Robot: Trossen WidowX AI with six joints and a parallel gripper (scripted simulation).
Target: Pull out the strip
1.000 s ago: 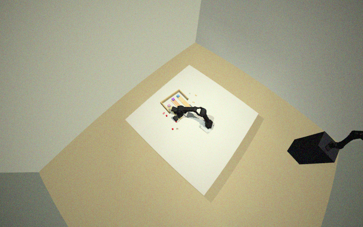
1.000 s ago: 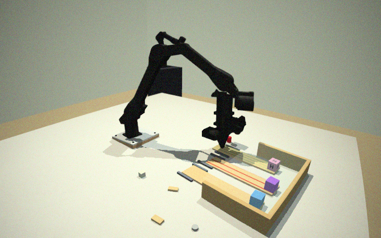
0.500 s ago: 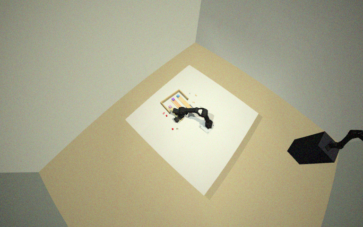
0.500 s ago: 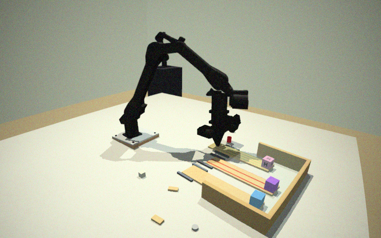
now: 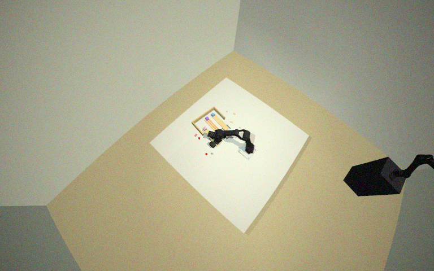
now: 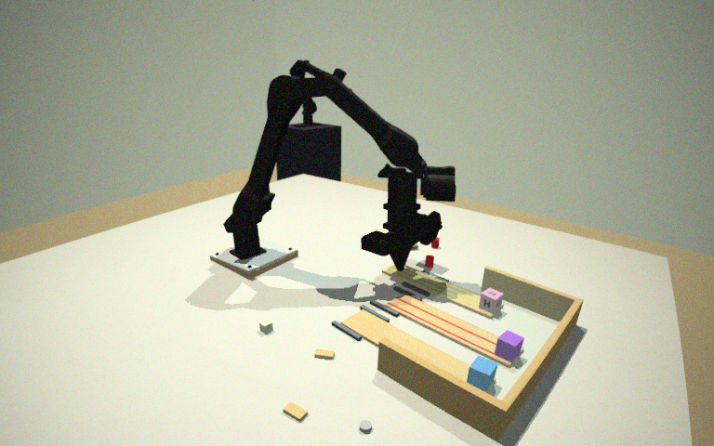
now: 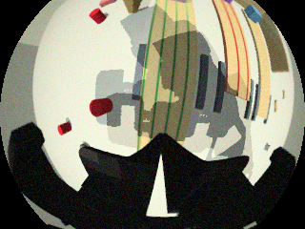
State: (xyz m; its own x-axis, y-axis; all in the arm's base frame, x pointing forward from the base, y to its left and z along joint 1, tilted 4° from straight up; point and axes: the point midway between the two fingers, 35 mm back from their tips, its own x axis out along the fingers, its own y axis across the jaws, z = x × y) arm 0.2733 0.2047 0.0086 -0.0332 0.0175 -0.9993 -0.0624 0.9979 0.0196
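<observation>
The strip is 100 mm ahead of my gripper tip and 10 mm to the left of it. Round my gripper tip: grey cube (320 mm to the right, 10 mm behind); then labelled cube (210 mm ahead, 20 mm above, 10 mm to the left); then grey disc (340 mm to the right, 240 mm ahead).
</observation>
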